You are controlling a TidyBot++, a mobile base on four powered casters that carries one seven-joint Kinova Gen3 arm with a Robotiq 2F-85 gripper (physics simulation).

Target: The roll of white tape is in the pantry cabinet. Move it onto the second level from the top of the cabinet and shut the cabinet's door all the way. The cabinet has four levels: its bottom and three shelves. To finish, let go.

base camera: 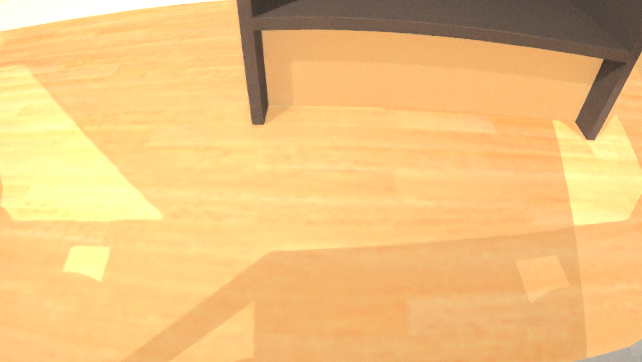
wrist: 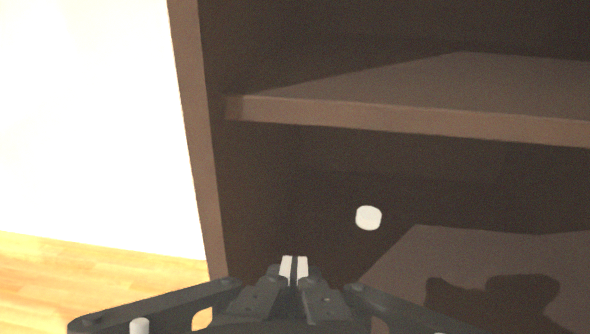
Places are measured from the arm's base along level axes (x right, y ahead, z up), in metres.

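Pixels of known places: gripper, fingertip midpoint: (wrist: 294,273).
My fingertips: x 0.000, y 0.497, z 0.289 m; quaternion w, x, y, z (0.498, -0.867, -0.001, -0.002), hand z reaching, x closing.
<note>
Behind a point stands the place of what it marks.
The roll of white tape (wrist: 368,218) @(x 0.141, y 0.856, z 0.048 m) is a small white disc inside the open dark brown cabinet (base camera: 257,80) @(x -0.057, y 0.550, z -0.319 m) (wrist: 190,125) @(x -0.068, y 0.551, z 0.354 m). It lies toward the left, at the back of a shadowed level, directly below the shelf board (wrist: 410,120) @(x 0.069, y 0.559, z 0.360 m) that crosses the wrist view. My gripper (wrist: 294,273) @(x 0.000, y 0.497, z 0.289 m) is shut and empty. Its fingertips show below and left of the tape, in front of the cabinet's left part, apart from the tape. The base camera shows the cabinet's bottom board and front legs. The cabinet's door cannot be made out in either view.
The cabinet's left side panel stands close to my fingers. A bright white wall (wrist: 95,125) @(x -0.617, y 1.176, z 0.095 m) lies left of it. A dark shadow falls on the level's board (wrist: 500,255) @(x 0.385, y 0.789, z 0.025 m) at the lower right. Wooden floor (base camera: 320,190) @(x 0.019, y 0.420, z -0.396 m) stretches before the cabinet, with sunlit patches and shadows.
</note>
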